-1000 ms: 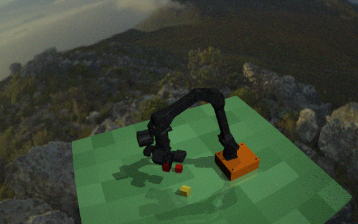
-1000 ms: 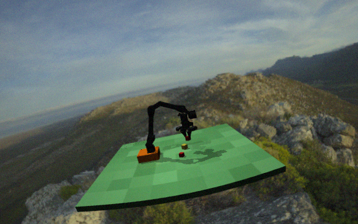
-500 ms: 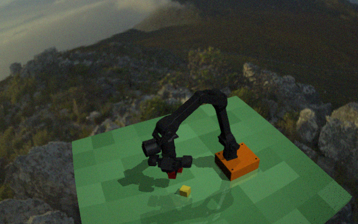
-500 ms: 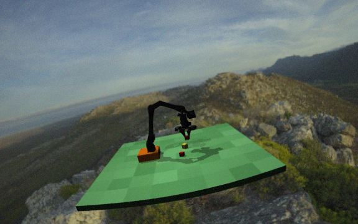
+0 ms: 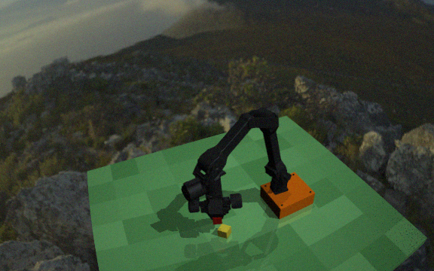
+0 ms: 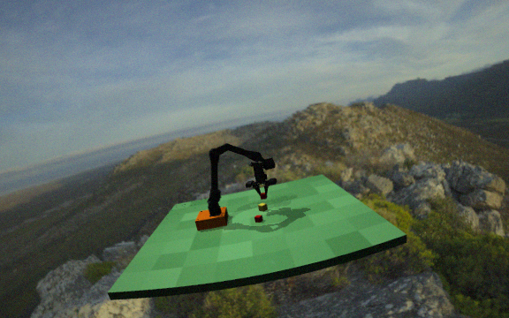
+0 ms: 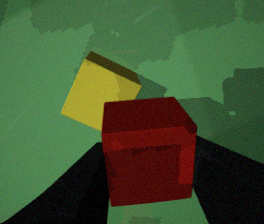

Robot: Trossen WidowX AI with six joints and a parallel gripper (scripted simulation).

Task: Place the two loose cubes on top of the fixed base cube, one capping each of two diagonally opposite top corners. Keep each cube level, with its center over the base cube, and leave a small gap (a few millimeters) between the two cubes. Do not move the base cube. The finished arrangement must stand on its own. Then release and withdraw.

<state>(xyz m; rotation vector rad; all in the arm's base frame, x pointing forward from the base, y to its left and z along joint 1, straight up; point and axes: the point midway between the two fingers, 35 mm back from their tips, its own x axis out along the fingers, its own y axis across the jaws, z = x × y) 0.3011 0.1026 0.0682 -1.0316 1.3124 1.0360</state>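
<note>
My gripper tip is 80 mm above the yellow base cube, 20 mm past it and 10 mm to the right of it.
</note>
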